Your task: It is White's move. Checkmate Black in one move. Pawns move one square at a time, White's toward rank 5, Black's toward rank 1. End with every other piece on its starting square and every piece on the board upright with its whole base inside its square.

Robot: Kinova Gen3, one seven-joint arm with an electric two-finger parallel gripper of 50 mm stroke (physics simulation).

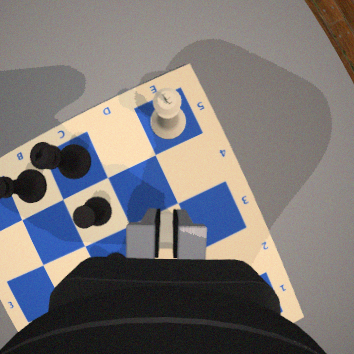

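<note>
My gripper is shut on a pale chess piece, a narrow strip of which shows between the fingers; its kind and base are hidden. The gripper is over the D3 area of the blue and cream board. The white king, with a cross on top, stands upright on E5. A tall black piece stands on C5. Another black piece stands on B5, its head cut by the left edge. A smaller black piece stands on C4. A dark bit of a piece shows near C3, mostly hidden by the gripper body.
The gripper body hides much of the board's lower ranks. The board lies at a slant on a grey table. Its right corner is at the lower right. A brown wooden floor shows past the table edge at the upper right. Shadows fall around the board.
</note>
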